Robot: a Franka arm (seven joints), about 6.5 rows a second.
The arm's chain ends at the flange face. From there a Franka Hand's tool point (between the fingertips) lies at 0.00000 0.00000 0.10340 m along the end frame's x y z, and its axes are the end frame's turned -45 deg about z.
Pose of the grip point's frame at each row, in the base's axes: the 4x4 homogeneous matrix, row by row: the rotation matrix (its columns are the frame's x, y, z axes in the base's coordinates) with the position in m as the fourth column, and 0 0 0 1 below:
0.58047 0.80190 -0.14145 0.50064; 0.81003 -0.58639 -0.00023 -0.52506; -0.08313 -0.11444 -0.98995 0.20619; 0 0 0 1
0.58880 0.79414 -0.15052 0.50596; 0.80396 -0.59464 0.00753 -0.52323; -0.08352 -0.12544 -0.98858 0.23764; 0 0 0 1
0.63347 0.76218 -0.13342 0.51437; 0.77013 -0.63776 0.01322 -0.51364; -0.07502 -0.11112 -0.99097 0.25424; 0 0 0 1
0.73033 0.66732 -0.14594 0.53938; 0.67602 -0.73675 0.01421 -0.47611; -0.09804 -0.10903 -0.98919 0.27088; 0 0 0 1
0.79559 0.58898 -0.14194 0.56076; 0.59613 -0.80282 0.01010 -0.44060; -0.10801 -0.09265 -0.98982 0.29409; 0 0 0 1
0.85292 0.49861 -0.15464 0.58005; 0.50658 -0.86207 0.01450 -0.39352; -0.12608 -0.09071 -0.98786 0.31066; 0 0 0 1
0.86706 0.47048 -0.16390 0.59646; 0.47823 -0.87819 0.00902 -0.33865; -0.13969 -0.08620 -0.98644 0.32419; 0 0 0 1
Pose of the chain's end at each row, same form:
0.97748 0.15657 -0.14145 0.51527; 0.15814 -0.98742 -0.00023 -0.52504; -0.13970 -0.02214 -0.98995 0.30855; 0 0 0 1
0.97789 0.14520 -0.15052 0.52152; 0.14801 -0.98896 0.00753 -0.52401; -0.14776 -0.02964 -0.98858 0.33986; 0 0 0 1
0.98687 0.09101 -0.13342 0.52817; 0.09360 -0.99553 0.01322 -0.51501; -0.13162 -0.02553 -0.99097 0.35671; 0 0 0 1
0.98829 -0.04455 -0.14594 0.55447; -0.04294 -0.99898 0.01421 -0.47758; -0.14642 -0.00777 -0.98919 0.37316; 0 0 0 1
0.97904 -0.14610 -0.14194 0.57544; -0.14615 -0.98921 0.01010 -0.44164; -0.14189 0.01086 -0.98982 0.39644; 0 0 0 1
0.95568 -0.25054 -0.15464 0.59604; -0.25137 -0.96778 0.01450 -0.39502; -0.15329 0.02501 -0.98786 0.41280; 0 0 0 1
0.94578 -0.28042 -0.16390 0.61341; -0.28281 -0.95913 0.00902 -0.33958; -0.15973 0.03782 -0.98644 0.42619; 0 0 0 1

